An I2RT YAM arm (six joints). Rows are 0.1 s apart.
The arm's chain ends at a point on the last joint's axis. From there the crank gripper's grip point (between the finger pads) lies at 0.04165 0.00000 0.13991 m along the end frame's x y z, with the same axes.
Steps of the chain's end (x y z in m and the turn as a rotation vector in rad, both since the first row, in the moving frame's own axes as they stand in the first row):
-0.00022 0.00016 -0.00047 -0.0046 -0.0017 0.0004
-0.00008 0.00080 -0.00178 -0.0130 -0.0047 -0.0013
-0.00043 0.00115 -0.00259 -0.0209 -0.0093 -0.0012
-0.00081 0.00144 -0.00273 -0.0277 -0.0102 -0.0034
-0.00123 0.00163 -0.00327 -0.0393 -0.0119 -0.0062
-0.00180 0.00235 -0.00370 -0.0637 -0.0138 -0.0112
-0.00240 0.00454 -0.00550 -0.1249 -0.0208 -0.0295
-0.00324 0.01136 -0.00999 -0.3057 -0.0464 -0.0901
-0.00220 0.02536 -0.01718 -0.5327 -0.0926 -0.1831
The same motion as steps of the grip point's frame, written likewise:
-0.00046 0.00082 -0.00040 -0.0046 -0.0017 0.0004
-0.00074 0.00257 -0.00160 -0.0130 -0.0047 -0.0013
-0.00173 0.00403 -0.00224 -0.0209 -0.0093 -0.0012
-0.00223 0.00518 -0.00236 -0.0277 -0.0102 -0.0034
-0.00288 0.00688 -0.00289 -0.0393 -0.0119 -0.0062
-0.00369 0.01082 -0.00341 -0.0637 -0.0138 -0.0112
-0.00507 0.02084 -0.00568 -0.1249 -0.0208 -0.0295
-0.00792 0.05029 -0.01415 -0.3057 -0.0464 -0.0901
-0.00868 0.09084 -0.03145 -0.5327 -0.0926 -0.1831

